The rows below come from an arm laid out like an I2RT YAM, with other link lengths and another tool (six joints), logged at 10 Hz.
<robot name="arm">
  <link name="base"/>
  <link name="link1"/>
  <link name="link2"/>
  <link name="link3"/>
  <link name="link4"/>
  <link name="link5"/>
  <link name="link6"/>
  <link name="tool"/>
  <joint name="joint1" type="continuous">
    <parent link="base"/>
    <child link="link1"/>
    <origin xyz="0 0 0.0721"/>
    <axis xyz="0 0 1"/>
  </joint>
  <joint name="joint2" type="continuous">
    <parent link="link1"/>
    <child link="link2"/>
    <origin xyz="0.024 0.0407 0.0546" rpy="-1.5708 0 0"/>
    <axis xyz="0 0 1"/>
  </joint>
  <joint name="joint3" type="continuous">
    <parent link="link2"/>
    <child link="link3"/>
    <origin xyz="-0.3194 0 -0.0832" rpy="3.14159 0 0"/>
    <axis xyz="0 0 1"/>
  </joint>
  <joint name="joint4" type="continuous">
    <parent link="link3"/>
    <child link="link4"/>
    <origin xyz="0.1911 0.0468 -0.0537"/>
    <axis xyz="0 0 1"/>
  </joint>
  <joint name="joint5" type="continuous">
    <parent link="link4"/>
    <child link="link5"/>
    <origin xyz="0.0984 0.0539 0.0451" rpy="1.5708 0 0"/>
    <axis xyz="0 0 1"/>
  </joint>
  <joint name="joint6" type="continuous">
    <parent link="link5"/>
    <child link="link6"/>
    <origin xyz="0.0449 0 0.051" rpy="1.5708 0 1.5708"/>
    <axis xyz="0 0 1"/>
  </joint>
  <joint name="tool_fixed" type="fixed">
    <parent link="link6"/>
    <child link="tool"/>
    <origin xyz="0.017 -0.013 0.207" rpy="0 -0.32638 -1.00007"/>
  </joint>
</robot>
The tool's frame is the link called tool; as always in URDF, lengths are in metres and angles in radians. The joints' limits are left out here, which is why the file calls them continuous.
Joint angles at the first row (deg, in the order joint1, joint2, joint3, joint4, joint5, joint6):
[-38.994 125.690 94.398 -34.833 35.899 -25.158]
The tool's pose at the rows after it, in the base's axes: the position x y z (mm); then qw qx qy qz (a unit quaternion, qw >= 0):
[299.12 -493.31 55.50 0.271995 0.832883 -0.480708 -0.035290]
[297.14 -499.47 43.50 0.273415 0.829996 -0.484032 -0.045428]
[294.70 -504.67 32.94 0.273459 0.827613 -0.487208 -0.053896]
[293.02 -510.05 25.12 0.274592 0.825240 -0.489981 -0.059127]
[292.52 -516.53 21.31 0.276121 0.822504 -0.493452 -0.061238]
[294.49 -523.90 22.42 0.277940 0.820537 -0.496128 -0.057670]
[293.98 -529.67 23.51 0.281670 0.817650 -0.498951 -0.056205]
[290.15 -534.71 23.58 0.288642 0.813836 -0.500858 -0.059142]
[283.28 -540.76 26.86 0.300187 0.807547 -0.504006 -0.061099]
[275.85 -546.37 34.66 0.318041 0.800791 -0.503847 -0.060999]
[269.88 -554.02 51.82 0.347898 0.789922 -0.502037 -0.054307]
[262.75 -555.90 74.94 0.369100 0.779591 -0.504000 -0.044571]
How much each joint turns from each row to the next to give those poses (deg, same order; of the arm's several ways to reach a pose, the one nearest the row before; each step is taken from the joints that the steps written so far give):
[-0.395 2.292 2.004 -0.392 0.514 0.273]
[-0.460 2.350 1.598 -0.307 0.461 0.202]
[-0.487 1.962 1.351 -0.280 0.243 0.164]
[-0.441 1.609 1.166 -0.001 0.270 0.020]
[-0.451 1.393 1.739 -0.403 0.246 0.000]
[-0.413 0.906 1.851 -0.251 0.067 -0.270]
[-0.340 0.616 1.090 -0.010 0.386 -0.169]
[-0.352 0.545 0.463 0.221 0.858 -0.313]
[-0.473 0.038 -0.404 0.986 1.368 -0.493]
[-0.337 -0.769 -1.834 2.372 1.908 -1.220]
[-0.080 -1.512 -2.870 4.311 3.057 -2.114]
[-0.021 -2.767 -2.916 2.847 2.169 -1.306]

